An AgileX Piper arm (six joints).
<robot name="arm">
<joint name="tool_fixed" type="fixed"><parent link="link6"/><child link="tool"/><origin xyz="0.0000 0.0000 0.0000" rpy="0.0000 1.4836 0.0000"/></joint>
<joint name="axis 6" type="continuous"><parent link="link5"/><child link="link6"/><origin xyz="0.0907 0.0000 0.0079" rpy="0.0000 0.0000 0.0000"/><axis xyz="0.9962 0 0.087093"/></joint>
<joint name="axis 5" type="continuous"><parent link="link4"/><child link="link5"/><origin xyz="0.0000 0.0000 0.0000" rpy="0.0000 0.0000 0.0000"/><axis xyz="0 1 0"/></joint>
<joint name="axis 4" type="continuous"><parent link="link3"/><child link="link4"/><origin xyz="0.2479 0.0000 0.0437" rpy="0.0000 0.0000 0.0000"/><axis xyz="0.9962 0 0.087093"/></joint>
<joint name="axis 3" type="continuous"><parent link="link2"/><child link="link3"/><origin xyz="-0.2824 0.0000 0.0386" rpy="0.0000 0.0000 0.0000"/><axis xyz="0 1 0"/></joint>
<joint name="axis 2" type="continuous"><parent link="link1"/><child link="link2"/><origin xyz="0.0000 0.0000 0.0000" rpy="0.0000 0.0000 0.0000"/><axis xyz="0 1 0"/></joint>
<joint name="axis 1" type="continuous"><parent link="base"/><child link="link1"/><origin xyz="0.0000 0.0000 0.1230" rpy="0.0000 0.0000 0.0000"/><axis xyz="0 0 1"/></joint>
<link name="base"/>
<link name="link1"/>
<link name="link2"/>
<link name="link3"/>
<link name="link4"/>
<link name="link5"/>
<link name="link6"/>
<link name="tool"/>
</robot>
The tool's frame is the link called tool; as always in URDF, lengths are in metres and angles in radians. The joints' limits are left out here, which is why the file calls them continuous.
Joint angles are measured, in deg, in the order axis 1, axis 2, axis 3, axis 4, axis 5, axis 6. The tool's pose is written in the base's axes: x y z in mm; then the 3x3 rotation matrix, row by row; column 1 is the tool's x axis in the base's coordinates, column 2 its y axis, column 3 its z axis. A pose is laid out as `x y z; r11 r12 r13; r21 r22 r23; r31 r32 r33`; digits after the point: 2 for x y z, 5 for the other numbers.
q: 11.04 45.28 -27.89 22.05 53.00 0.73
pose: 109.97 49.27 240.84; -0.92754 -0.08659 0.36356; 0.06123 0.92443 0.37641; -0.36868 0.37139 -0.85214
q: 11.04 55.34 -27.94 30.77 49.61 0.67
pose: 133.71 62.24 224.38; -0.96251 0.03809 0.26856; 0.16018 0.87885 0.44940; -0.21891 0.47557 -0.85200
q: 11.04 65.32 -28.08 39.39 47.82 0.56
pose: 153.57 73.60 203.78; -0.96665 0.19377 0.16745; 0.25321 0.82094 0.51180; -0.03830 0.53713 -0.84263
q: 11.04 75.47 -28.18 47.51 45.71 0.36
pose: 171.54 82.45 178.20; -0.92756 0.36352 0.08654; 0.34796 0.75581 0.55468; 0.13623 0.54461 -0.82755
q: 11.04 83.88 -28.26 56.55 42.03 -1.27
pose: 187.77 88.47 154.40; -0.85769 0.50859 0.07555; 0.45150 0.67469 0.58390; 0.24600 0.53492 -0.80830
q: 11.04 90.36 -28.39 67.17 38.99 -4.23
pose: 201.26 93.08 135.43; -0.77042 0.62903 0.10384; 0.54841 0.57080 0.61109; 0.32512 0.52775 -0.78472
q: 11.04 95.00 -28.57 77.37 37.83 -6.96
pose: 211.28 96.76 122.24; -0.67686 0.72259 0.14048; 0.62041 0.45727 0.63718; 0.39618 0.51843 -0.75781
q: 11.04 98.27 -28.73 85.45 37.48 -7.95
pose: 218.59 98.94 112.82; -0.57960 0.79570 0.17585; 0.67397 0.34677 0.65232; 0.45807 0.49660 -0.73727
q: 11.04 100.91 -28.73 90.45 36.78 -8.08
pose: 222.65 99.00 103.32; -0.49920 0.84439 0.19444; 0.71164 0.27152 0.64796; 0.49433 0.46183 -0.73644
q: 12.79 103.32 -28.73 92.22 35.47 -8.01
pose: 220.79 104.28 92.77; -0.47369 0.86430 0.16910; 0.72437 0.27316 0.63299; 0.50090 0.42233 -0.75547
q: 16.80 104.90 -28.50 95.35 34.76 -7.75
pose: 213.97 118.61 85.97; -0.46332 0.87585 0.13497; 0.71988 0.28315 0.63372; 0.51683 0.39077 -0.76170
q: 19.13 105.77 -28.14 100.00 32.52 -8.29
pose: 211.62 124.45 80.78; -0.42490 0.89299 0.14846; 0.74886 0.25460 0.61187; 0.50860 0.37116 -0.77690
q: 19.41 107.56 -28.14 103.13 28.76 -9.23
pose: 213.58 120.51 70.74; -0.37576 0.91180 0.16560; 0.79968 0.22873 0.55516; 0.46831 0.34103 -0.81509
